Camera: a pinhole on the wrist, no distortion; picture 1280 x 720 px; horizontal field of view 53.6 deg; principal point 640.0 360.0 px. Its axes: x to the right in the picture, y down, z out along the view. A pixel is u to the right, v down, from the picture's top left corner.
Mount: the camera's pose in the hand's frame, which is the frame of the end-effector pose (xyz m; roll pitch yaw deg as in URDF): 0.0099 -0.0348 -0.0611 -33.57 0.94 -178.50
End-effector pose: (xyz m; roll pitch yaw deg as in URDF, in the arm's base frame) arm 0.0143 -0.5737 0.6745 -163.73 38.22 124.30
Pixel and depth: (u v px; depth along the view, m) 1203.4 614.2 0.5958
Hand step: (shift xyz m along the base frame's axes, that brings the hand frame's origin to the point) -0.2707 -0.5866 -0.0164
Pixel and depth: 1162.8 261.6 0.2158
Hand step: -0.0787 -0.1903 -0.0149
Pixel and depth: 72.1 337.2 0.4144
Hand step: -0.2818 -0.1625 -0.2851
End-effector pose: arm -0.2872 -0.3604 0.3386 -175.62 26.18 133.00
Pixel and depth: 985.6 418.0 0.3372
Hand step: -0.0770 -0.2868 -0.1356
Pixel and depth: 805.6 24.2 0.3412
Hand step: -0.0231 -0.2241 -0.2171
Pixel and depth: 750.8 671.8 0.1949
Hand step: -0.1161 -0.1514 -0.0517
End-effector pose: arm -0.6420 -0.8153 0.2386 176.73 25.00 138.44
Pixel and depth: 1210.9 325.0 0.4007
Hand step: 0.0509 -0.3603 -0.1906
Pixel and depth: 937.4 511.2 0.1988
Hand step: -0.0504 -0.1695 -0.0754
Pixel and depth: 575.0 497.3 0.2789
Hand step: -0.1003 -0.1847 -0.1618
